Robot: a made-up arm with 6 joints.
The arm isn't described. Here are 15 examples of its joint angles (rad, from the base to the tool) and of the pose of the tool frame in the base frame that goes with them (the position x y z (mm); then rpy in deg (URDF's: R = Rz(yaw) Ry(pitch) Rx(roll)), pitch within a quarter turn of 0, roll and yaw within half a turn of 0).
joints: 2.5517 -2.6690 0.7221 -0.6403 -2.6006 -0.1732
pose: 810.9 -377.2 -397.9 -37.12 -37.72 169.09
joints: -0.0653 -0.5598 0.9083 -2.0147 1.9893 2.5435
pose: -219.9 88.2 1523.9 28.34 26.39 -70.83
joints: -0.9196 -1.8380 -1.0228 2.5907 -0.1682 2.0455
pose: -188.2 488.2 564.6 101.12 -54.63 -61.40
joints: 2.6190 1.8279 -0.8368 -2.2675 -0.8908 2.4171
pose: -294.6 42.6 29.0 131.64 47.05 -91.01
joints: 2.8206 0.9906 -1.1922 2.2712 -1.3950 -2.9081
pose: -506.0 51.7 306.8 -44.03 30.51 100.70
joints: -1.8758 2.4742 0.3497 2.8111 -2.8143 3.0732
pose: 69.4 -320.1 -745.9 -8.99 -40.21 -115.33
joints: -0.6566 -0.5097 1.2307 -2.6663 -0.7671 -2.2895
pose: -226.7 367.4 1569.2 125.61 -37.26 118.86
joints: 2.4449 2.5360 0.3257 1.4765 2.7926 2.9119
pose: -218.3 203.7 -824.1 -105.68 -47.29 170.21
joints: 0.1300 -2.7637 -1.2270 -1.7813 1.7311 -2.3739
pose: -118.3 20.7 94.1 -45.92 9.59 -70.81
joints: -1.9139 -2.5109 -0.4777 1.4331 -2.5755 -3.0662
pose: 265.8 813.9 70.2 -144.59 46.26 -159.87
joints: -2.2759 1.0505 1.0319 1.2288 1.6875 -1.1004
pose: -829.2 -885.5 905.9 -28.20 -19.58 -33.68
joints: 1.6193 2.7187 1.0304 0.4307 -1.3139 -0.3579
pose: 139.0 352.3 -899.6 -162.33 8.59 -63.12
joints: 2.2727 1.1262 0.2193 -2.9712 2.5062 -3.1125
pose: -788.3 670.3 284.0 -175.43 -15.87 -43.78
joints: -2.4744 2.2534 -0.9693 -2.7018 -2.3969 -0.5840
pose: -8.4 -204.3 -48.3 -111.64 42.13 -118.88
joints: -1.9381 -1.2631 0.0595 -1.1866 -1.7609 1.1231
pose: 117.9 485.6 1045.9 -50.65 15.88 -39.87
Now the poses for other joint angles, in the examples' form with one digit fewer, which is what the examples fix.
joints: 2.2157 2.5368 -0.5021 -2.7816 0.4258 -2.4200
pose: -100 -134 -309 117.2 -16.9 -44.3
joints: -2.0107 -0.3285 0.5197 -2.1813 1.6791 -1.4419
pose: 14 -202 1404 -134.9 27.3 178.4
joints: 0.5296 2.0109 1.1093 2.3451 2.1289 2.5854
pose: 926 681 -315 -174.5 -2.7 173.0
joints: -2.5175 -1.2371 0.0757 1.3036 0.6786 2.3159
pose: 621 503 1146 71.2 -52.7 -57.9
